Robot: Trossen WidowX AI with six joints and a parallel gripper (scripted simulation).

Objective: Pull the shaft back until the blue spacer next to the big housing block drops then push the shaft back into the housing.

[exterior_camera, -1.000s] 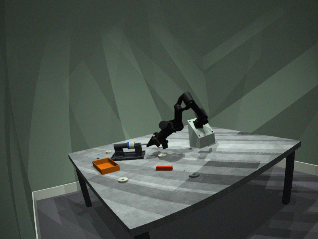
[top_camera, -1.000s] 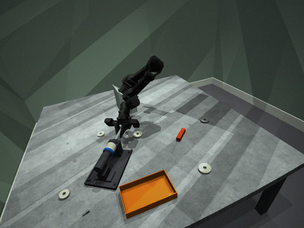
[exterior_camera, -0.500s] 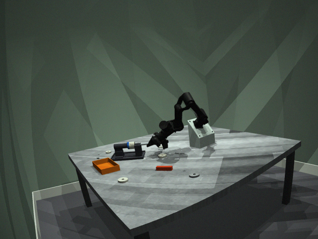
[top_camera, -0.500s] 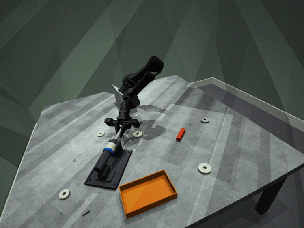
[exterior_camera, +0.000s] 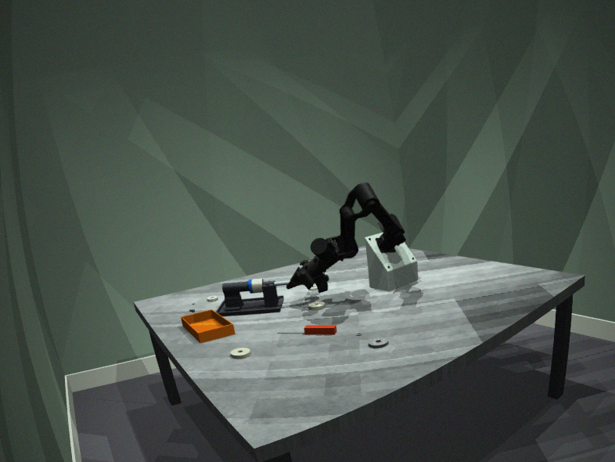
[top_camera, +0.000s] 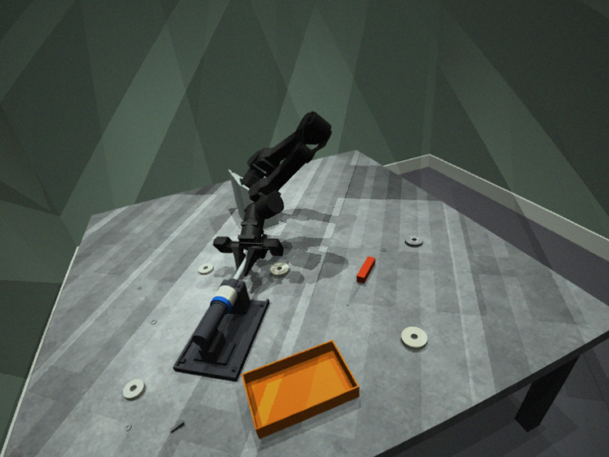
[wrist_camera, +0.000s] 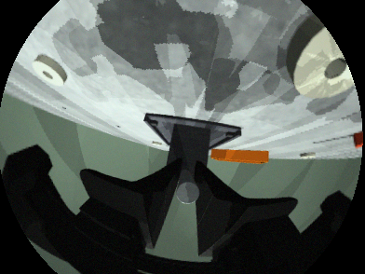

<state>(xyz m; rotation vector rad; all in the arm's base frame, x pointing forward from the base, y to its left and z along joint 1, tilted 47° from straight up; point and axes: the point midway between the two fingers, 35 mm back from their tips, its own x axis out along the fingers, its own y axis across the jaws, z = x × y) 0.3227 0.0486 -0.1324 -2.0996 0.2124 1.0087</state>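
The grey shaft lies 40 mm ahead of my gripper tip, 20 mm to the right of it and 20 mm above it. From my gripper tip the other things lie so: orange tray: 320 mm ahead, 70 mm to the left, 50 mm below; then blue spacer: 110 mm ahead, 60 mm to the right, 20 mm above.
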